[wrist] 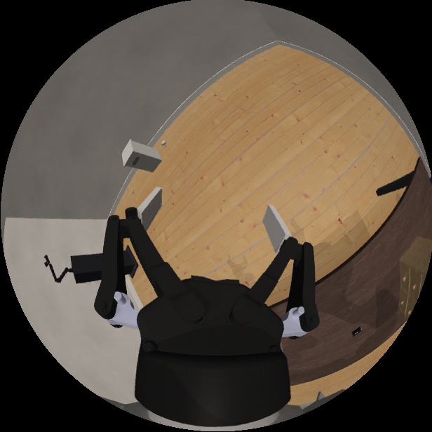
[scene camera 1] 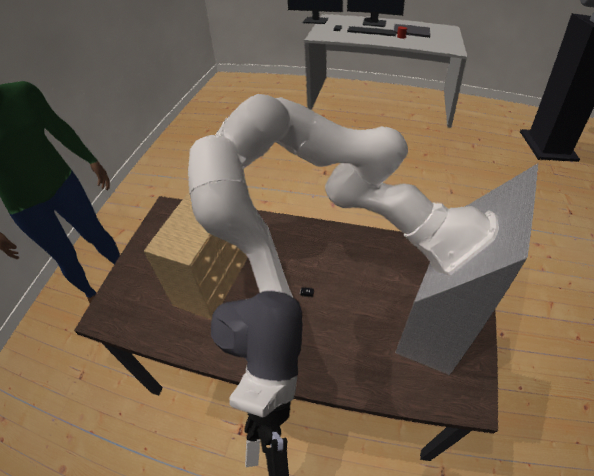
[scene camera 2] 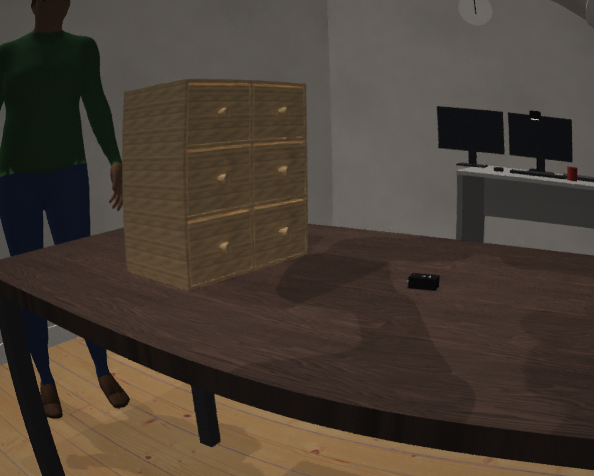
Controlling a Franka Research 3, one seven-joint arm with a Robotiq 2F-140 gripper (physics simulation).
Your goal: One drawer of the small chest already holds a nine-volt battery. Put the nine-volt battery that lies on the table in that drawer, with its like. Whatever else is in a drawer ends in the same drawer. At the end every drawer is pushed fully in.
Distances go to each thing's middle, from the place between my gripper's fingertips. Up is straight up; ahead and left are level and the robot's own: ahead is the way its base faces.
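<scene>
There is the wooden chest [scene camera 1: 173, 249], a long way to the right of my hand and well ahead of it, and it is also a good way below my hand.
</scene>
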